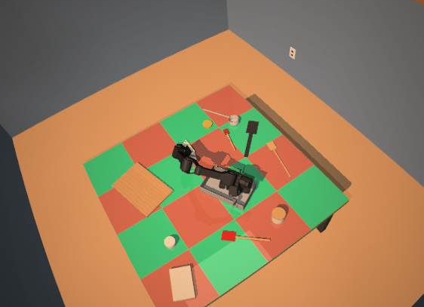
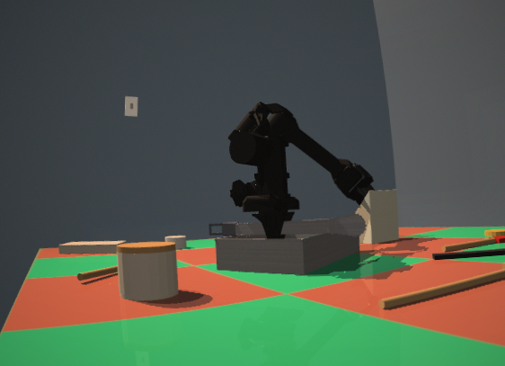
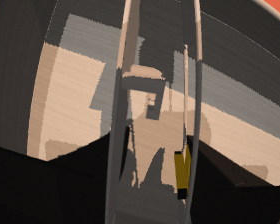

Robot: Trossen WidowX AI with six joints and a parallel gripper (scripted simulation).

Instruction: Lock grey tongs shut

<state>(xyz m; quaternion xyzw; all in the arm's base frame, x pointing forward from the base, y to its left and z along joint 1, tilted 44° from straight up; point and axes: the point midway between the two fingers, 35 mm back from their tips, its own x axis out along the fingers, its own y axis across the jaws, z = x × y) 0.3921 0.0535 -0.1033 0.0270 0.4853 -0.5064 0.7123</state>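
Now: gripper tip 10 mm to the left of the yellow mark and 40 mm below it. Round my gripper tip: roasting tin 60 mm behind, 20 mm to the right; then red spatula 250 mm ahead, 140 mm to the right, 20 mm below; then orange-lidded canister 280 mm ahead, 120 mm to the left.
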